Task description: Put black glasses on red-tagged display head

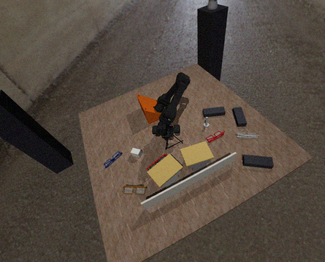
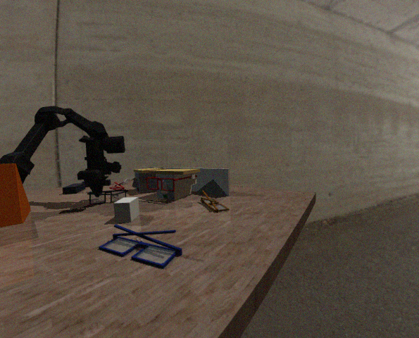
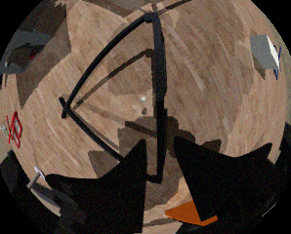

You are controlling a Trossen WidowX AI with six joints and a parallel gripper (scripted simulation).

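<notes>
Right now my gripper tip is 290 mm to the right of the stand and 70 mm short of it. Round my gripper tip: white cube (250 mm to the right, 10 mm behind); white panel (370 mm ahead, 60 mm to the right, 30 mm above).
</notes>
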